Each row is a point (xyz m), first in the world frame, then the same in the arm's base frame.
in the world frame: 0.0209 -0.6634 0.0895
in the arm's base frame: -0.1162 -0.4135 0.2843
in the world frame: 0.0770 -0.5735 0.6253
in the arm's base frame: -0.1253 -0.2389 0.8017
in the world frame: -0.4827 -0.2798 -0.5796
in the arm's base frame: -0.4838 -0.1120 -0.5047
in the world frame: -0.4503 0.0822 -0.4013
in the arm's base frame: -0.4407 0.2715 -0.3824
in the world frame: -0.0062 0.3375 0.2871
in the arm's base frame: -0.0720 0.6056 0.3167
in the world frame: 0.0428 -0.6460 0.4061
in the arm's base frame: -0.1362 -0.3446 0.5939
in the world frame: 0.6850 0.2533 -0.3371
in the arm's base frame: 0.6864 0.3663 -0.1753
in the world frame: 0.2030 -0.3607 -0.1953
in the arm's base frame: 0.1318 -0.1775 -0.0136
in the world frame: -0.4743 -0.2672 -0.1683
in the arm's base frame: -0.5304 -0.0308 -0.1039
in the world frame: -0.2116 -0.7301 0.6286
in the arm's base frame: -0.4256 -0.3708 0.7859
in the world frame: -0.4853 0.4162 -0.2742
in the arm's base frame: -0.4599 0.6238 -0.3157
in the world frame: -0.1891 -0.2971 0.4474
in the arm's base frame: -0.3363 0.0225 0.5447
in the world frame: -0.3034 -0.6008 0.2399
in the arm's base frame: -0.4503 -0.3025 0.3724
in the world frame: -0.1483 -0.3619 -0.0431
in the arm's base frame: -0.2354 -0.1270 0.0822
